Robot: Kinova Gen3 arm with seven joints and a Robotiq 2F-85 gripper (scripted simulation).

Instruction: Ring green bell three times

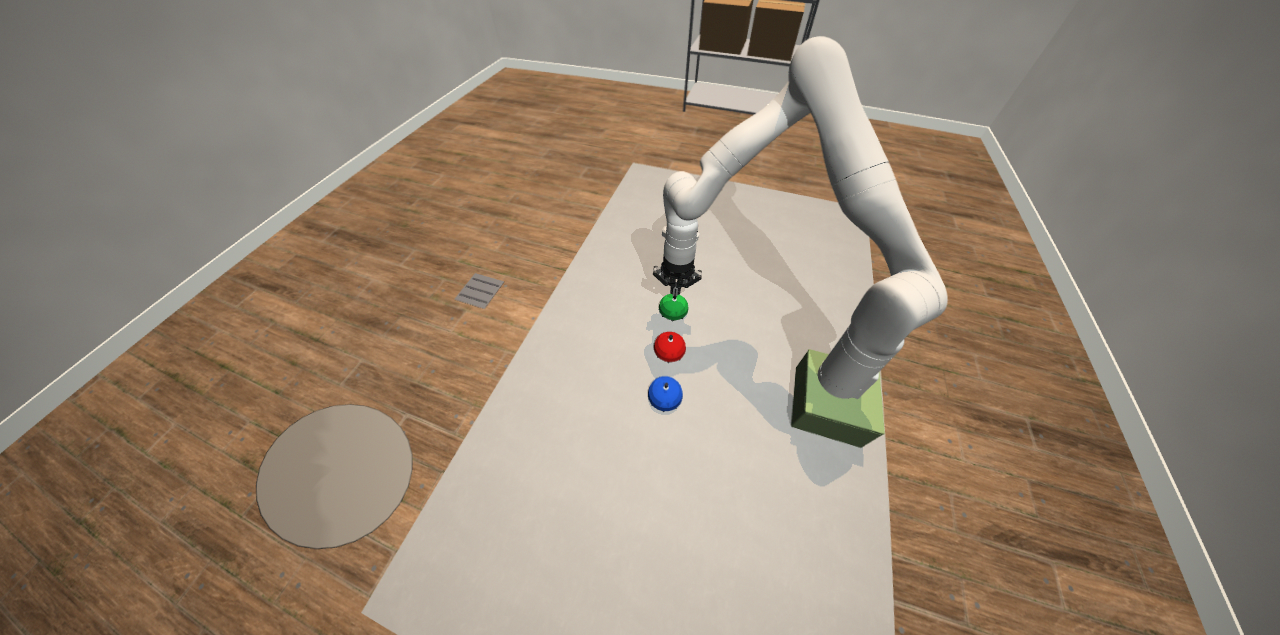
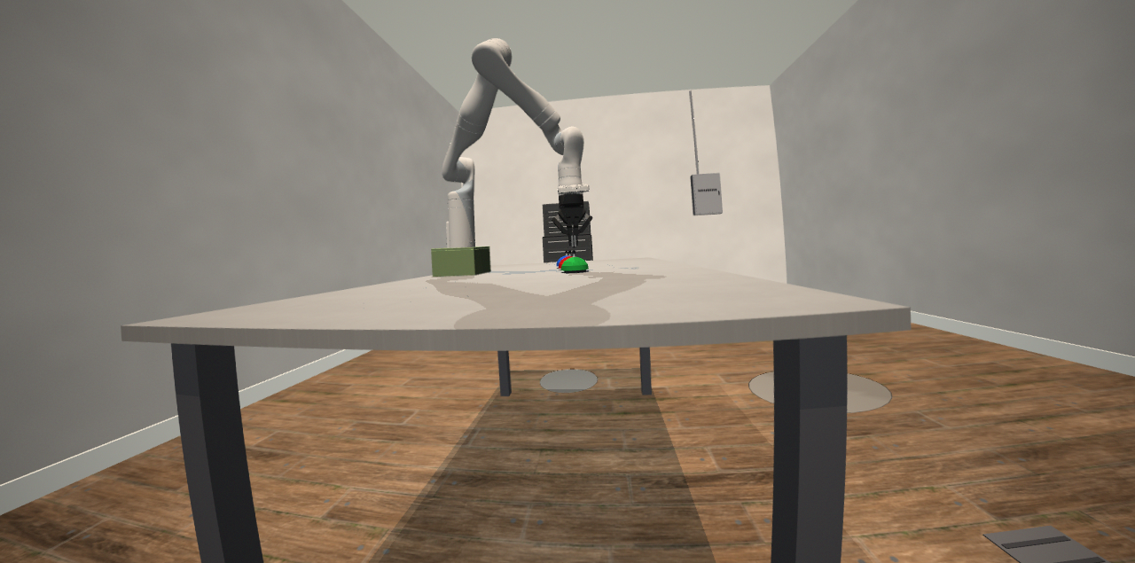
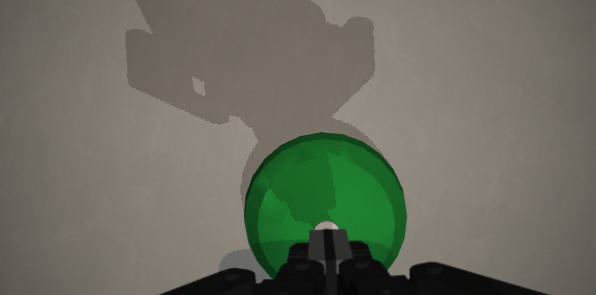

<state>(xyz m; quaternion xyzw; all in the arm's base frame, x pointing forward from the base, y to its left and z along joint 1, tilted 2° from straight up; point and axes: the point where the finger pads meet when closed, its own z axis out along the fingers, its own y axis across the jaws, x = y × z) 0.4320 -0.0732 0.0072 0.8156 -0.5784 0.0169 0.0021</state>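
Right now the green bell is 5 cm below my hand. Round my hand: red bell: 12 cm to the left, 5 cm below, 4 cm behind; blue bell: 24 cm to the left, 8 cm behind, 5 cm below.
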